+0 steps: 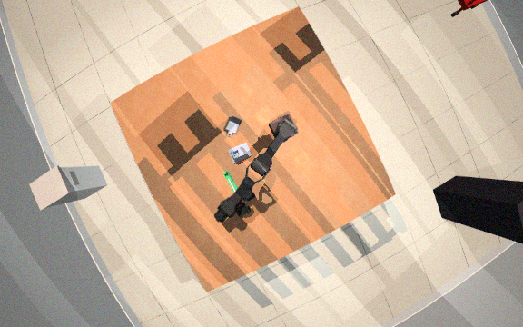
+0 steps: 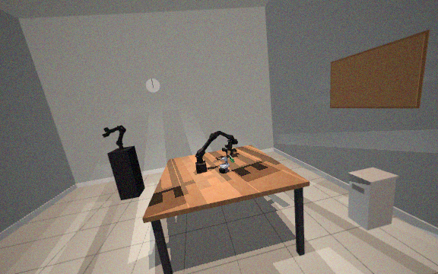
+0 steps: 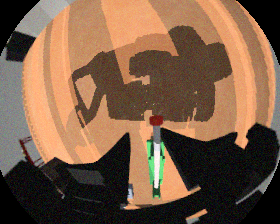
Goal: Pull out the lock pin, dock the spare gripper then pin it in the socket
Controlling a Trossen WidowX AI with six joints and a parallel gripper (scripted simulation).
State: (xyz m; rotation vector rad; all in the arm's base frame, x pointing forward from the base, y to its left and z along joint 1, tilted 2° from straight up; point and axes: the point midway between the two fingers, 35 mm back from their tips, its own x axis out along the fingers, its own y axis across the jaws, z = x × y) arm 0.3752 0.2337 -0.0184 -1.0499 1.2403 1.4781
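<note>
My gripper tip is 100 mm to the left of the green part, 20 mm short of it and 10 mm above it. From my gripper tip the other things lie so: grey mount 230 mm to the right, 80 mm behind, 20 mm above; spare gripper 370 mm to the right, 120 mm behind, 10 mm below.
</note>
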